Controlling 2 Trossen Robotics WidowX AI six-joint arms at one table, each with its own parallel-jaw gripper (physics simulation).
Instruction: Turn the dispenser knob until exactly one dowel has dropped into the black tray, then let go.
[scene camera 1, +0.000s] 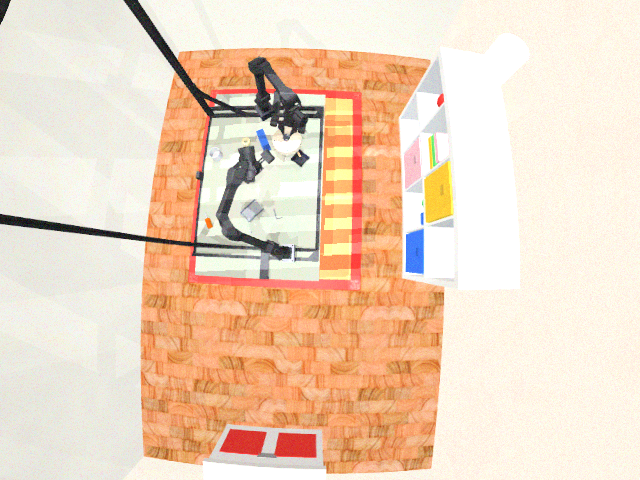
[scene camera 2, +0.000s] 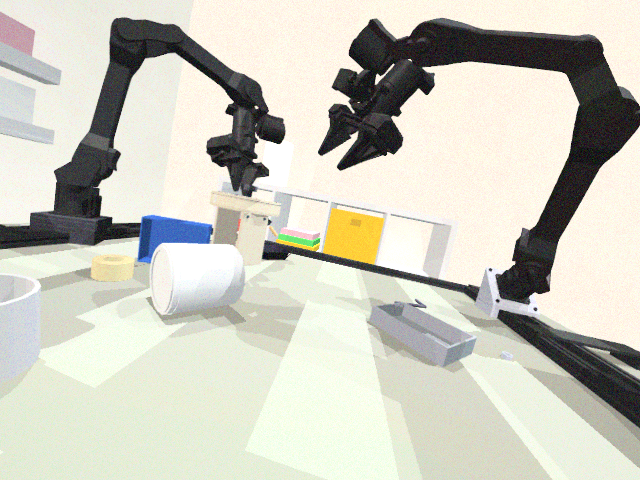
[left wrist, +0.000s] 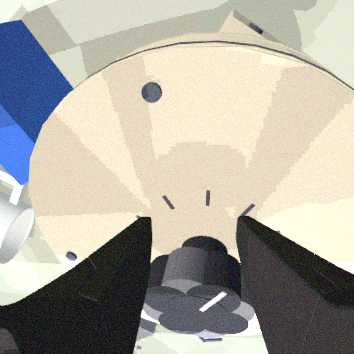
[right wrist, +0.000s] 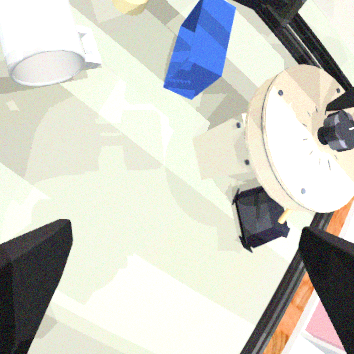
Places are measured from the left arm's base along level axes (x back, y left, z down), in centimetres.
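Where they show: left gripper, between the fingertips: (scene camera 1: 286, 135) (scene camera 2: 240, 193) (left wrist: 193, 226); right gripper, between the fingertips: (scene camera 1: 261, 164) (scene camera 2: 327, 161) (right wrist: 188, 234); left arm's base, origin of its link: (scene camera 1: 264, 107) (scene camera 2: 76, 215); right arm's base, origin of its link: (scene camera 1: 287, 253) (scene camera 2: 511, 288).
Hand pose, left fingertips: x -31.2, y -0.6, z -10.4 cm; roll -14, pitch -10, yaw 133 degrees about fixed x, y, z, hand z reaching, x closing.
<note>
Things, the pixels of their top centre, and the offset from my left fingertips. "spot": a spot on its surface instead.
- cream dispenser, centre of its top: (left wrist: 203, 252) (right wrist: 323, 135) (scene camera 2: 247, 196) (scene camera 1: 286, 139) dx -1.7, dy -1.0, dz +0.4 cm
- dark lobed knob, centre of its top: (left wrist: 195, 314) (right wrist: 347, 129) (scene camera 2: 249, 184) dx -1.7, dy -1.0, dz -2.4 cm
- black tray, centre of its top: (right wrist: 263, 214) (scene camera 2: 270, 248) (scene camera 1: 300, 158) dx -10.2, dy +1.8, dz +12.6 cm
- tan dowel, centre of its top: (right wrist: 293, 213) (scene camera 2: 274, 226) (scene camera 1: 298, 153) dx -10.0, dy +1.5, dz +6.7 cm
- blue box, centre of its top: (right wrist: 213, 30) (scene camera 2: 179, 220) (scene camera 1: 262, 137) dx +11.3, dy -11.2, dz +7.0 cm
- white mug, a spot on its surface: (right wrist: 40, 37) spot: dx +4.3, dy -29.4, dz +7.0 cm
- tan ring, centre of its top: (scene camera 2: 114, 259) (scene camera 1: 245, 141) dx +18.5, dy -20.6, dz +12.5 cm
- grey tray, centre of its top: (scene camera 2: 422, 320) (scene camera 1: 251, 210) dx -22.0, dy -39.8, dz +12.5 cm
The cream dispenser (scene camera 1: 280, 148) (scene camera 2: 252, 237) (left wrist: 200, 115) (right wrist: 305, 172) has a round top and a dark lobed knob (left wrist: 187, 265) (right wrist: 341, 134) with a white pointer line. My left gripper (scene camera 1: 286, 136) (scene camera 2: 242, 193) (left wrist: 193, 226) is shut on the knob from above, one finger on each side. The black tray (scene camera 1: 301, 160) (scene camera 2: 275, 251) (right wrist: 251, 215) lies beside the dispenser's foot. One tan dowel (scene camera 1: 298, 153) (scene camera 2: 273, 230) (right wrist: 284, 216) is tilted at the tray, partly sticking up; its lower end is hidden. My right gripper (scene camera 1: 264, 164) (scene camera 2: 329, 161) (right wrist: 188, 234) is open and empty, high above the table.
A blue box (scene camera 1: 263, 139) (scene camera 2: 175, 235) (left wrist: 30, 85) (right wrist: 202, 50) stands beside the dispenser. A white mug (scene camera 2: 199, 276) (right wrist: 40, 37) and a tan ring (scene camera 1: 246, 141) (scene camera 2: 112, 269) are nearby. A grey tray (scene camera 1: 252, 210) (scene camera 2: 408, 330) lies farther off.
</note>
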